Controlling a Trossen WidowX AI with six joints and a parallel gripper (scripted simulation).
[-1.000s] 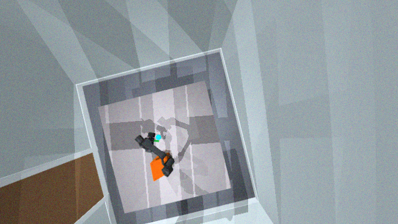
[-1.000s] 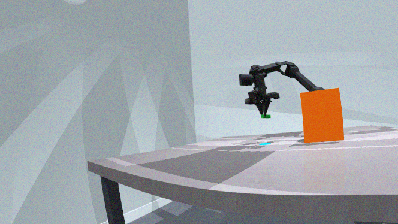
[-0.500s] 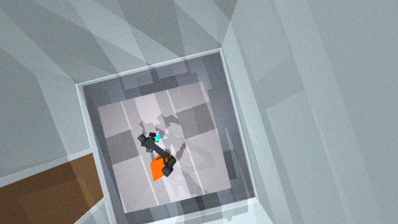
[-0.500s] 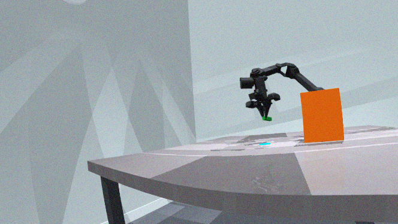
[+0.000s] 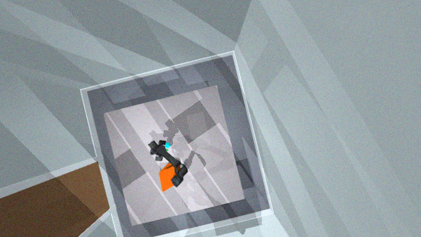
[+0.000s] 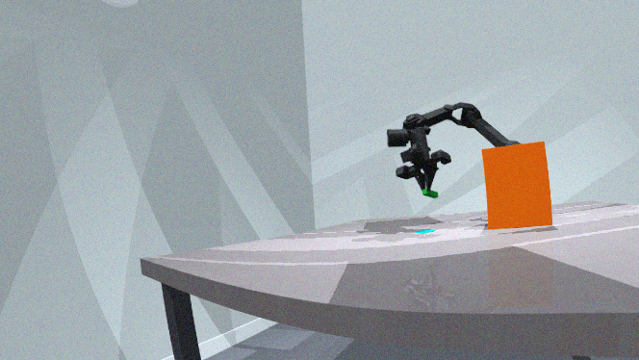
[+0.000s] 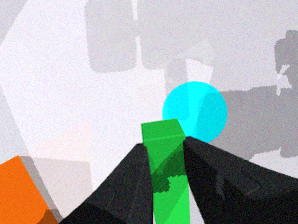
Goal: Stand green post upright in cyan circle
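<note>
My gripper tip is 120 mm above the cyan circle, 20 mm to the left of it and 10 mm short of it. Round my gripper tip: green post 20 mm to the right, 10 mm below, 10 mm behind.
</note>
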